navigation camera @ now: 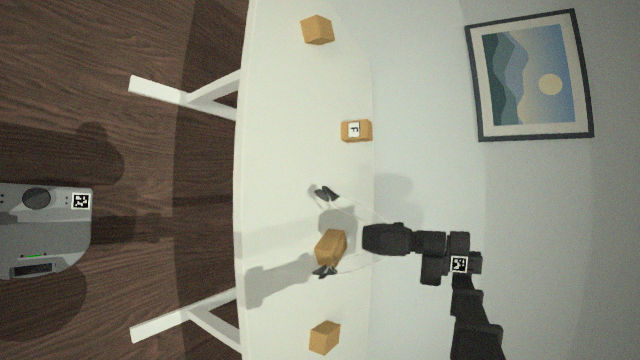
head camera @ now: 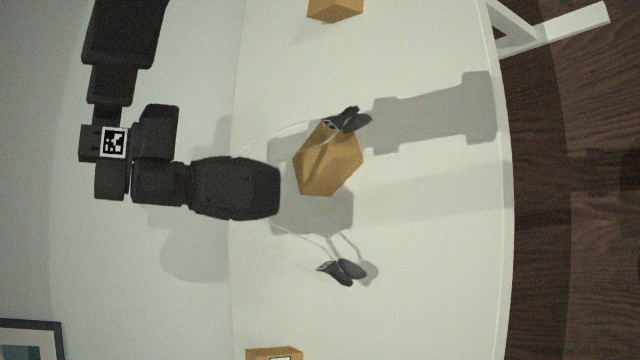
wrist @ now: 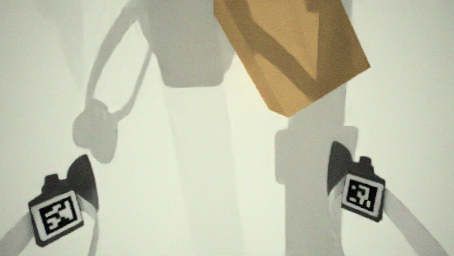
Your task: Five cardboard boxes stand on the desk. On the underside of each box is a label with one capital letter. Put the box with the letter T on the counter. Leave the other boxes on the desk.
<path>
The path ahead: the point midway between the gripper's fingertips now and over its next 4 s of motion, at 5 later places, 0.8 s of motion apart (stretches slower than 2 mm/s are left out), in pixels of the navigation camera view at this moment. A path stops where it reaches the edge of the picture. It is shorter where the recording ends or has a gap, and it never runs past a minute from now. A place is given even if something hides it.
My gripper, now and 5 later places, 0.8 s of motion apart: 314,232; 321,241; 330,239; 323,238; 321,234; 326,237
</path>
